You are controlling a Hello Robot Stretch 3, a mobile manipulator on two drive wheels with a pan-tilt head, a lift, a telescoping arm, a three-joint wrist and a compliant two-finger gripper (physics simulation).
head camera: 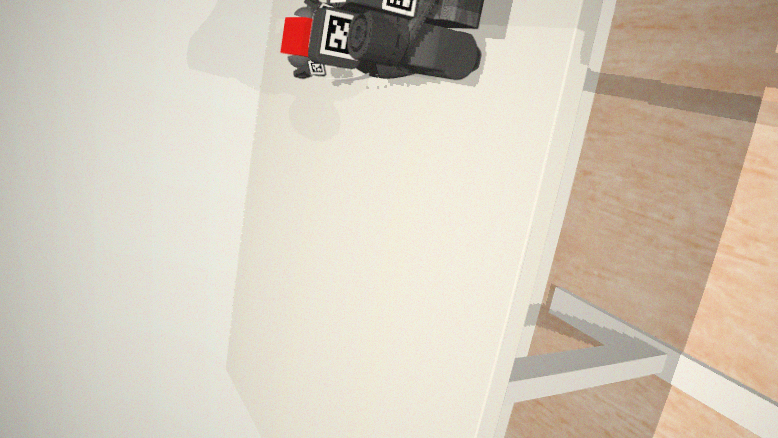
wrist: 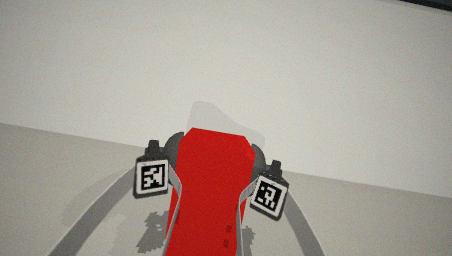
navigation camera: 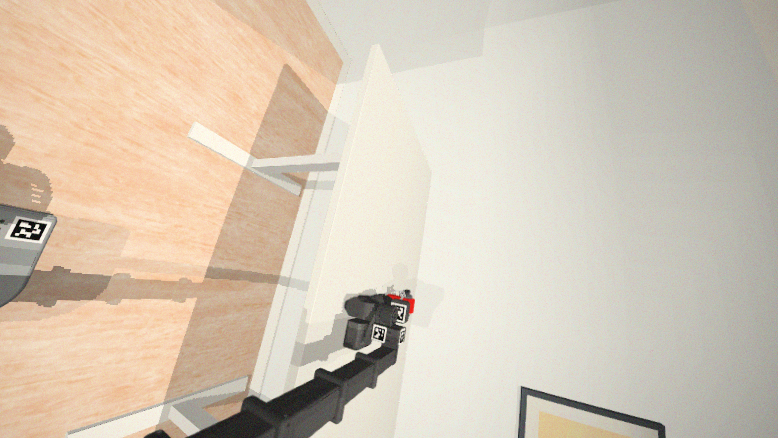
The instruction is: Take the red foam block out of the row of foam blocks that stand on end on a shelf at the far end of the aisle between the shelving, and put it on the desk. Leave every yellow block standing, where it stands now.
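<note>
The red foam block is between the two fingers of my gripper, which is shut on it. In the wrist view both fingertips lie against the block's sides, and its far end reaches a little past them. Gripper and block are over the back part of the white desk, close to the wall. I cannot tell whether the block's underside touches the desk top. The yellow blocks and their shelf do not show in these views.
The pale wall rises behind the desk's back edge. A framed picture hangs on it. My black telescoping arm reaches over the desk. Desk legs stand on the wooden floor.
</note>
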